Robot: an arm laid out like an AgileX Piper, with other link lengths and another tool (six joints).
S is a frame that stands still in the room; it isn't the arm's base.
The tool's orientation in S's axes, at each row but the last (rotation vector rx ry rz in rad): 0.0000 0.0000 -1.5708; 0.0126 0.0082 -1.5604; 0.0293 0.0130 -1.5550; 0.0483 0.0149 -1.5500; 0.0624 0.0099 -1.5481; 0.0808 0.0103 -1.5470; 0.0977 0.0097 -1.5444; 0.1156 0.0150 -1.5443; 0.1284 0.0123 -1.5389; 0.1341 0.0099 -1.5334; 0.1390 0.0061 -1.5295; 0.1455 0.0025 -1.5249
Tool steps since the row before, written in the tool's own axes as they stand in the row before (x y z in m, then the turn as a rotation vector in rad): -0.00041 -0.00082 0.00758 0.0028 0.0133 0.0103; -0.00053 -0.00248 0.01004 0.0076 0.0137 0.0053; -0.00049 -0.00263 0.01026 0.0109 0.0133 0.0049; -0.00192 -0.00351 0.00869 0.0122 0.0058 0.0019; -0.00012 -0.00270 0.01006 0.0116 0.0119 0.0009; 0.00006 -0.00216 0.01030 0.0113 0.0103 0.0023; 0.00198 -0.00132 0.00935 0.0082 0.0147 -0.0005; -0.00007 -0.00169 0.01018 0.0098 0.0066 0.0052; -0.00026 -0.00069 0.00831 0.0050 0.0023 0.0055; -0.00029 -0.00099 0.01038 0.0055 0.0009 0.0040; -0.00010 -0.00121 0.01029 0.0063 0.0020 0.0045; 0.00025 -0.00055 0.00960 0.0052 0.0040 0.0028
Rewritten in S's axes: -0.00082 0.00041 0.00758 0.0133 -0.0028 0.0103; -0.00251 0.00037 0.01004 0.0138 -0.0075 0.0052; -0.00274 0.00017 0.01024 0.0134 -0.0108 0.0047; -0.00373 0.00150 0.00868 0.0060 -0.0121 0.0015; -0.00303 -0.00041 0.00996 0.0121 -0.0114 0.0008; -0.00261 -0.00071 0.01017 0.0105 -0.0112 0.0021; -0.00178 -0.00265 0.00910 0.0149 -0.0078 -0.0002; -0.00233 -0.00082 0.01002 0.0065 -0.0101 0.0048; -0.00130 -0.00051 0.00822 0.0021 -0.0054 0.0052; -0.00180 -0.00071 0.01025 0.0008 -0.0058 0.0035; -0.00206 -0.00091 0.01011 0.0019 -0.0066 0.0041; -0.00139 -0.00120 0.00944 0.0040 -0.0053 0.0027
